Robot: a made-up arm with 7 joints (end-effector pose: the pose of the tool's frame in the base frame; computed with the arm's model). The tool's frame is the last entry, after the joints.
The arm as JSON. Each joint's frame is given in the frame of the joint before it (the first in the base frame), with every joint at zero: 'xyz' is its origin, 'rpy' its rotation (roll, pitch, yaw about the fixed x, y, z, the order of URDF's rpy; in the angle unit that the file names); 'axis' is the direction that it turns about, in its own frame. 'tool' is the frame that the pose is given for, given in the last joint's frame.
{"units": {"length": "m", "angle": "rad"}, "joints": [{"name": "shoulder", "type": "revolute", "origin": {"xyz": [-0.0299, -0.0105, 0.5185], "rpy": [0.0, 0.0, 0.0]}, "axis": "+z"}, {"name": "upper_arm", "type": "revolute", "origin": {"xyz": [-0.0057, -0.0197, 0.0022], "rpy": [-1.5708, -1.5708, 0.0]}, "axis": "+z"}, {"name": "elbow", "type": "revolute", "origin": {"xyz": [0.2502, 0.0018, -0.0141], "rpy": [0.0, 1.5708, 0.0]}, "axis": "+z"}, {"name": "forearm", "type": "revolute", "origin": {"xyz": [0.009, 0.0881, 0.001], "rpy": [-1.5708, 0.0, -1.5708]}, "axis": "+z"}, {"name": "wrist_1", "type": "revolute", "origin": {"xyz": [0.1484, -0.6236, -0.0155], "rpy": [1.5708, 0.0, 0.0]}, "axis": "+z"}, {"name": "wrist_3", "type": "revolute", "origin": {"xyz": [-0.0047, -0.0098, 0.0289], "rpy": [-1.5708, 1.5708, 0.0]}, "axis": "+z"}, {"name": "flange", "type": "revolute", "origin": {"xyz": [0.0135, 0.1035, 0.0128], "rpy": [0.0, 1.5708, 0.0]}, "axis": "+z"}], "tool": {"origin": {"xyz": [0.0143, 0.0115, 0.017], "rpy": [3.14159, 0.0, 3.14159]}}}
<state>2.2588 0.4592 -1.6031 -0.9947 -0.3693 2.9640 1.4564</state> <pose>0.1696 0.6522 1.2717 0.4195 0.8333 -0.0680 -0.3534</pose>
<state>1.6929 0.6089 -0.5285 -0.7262 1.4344 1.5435 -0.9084</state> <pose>0.0925 0.8827 1.0276 0.7627 0.3786 0.3845 0.3564</pose>
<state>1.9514 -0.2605 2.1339 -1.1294 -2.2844 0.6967 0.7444</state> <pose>-0.3649 -0.6371 1.1840 0.5965 0.7987 -0.0087 -0.0782</pose>
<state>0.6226 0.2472 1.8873 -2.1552 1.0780 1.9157 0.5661</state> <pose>-0.6800 0.4412 0.5362 0.8188 -0.4556 0.3461 -0.0476</pose>
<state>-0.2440 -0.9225 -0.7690 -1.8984 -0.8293 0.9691 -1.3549</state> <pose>0.0507 -0.6648 1.0102 0.7780 -0.0322 0.1466 -0.6101</pose>
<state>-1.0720 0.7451 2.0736 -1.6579 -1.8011 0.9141 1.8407</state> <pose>0.6183 0.3280 1.0149 0.0453 0.1394 -0.4903 -0.8591</pose>
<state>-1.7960 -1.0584 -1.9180 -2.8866 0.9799 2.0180 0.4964</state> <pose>-0.5351 -0.2193 0.1611 0.5167 -0.8539 -0.0060 -0.0622</pose>
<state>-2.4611 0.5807 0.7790 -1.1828 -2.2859 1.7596 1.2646</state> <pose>-0.3567 -0.9085 0.8125 0.3157 0.6680 0.4510 0.5007</pose>
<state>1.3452 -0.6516 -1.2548 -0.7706 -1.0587 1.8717 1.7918</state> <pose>0.3764 -0.5523 1.3469 0.3558 -0.4927 0.1528 0.7793</pose>
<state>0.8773 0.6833 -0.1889 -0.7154 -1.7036 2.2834 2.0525</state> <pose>0.6242 0.6699 0.9468 0.2807 0.6567 -0.4696 -0.5191</pose>
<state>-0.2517 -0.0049 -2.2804 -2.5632 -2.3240 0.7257 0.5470</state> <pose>-0.6315 -0.3575 0.2981 0.1153 0.8300 -0.4976 0.2243</pose>
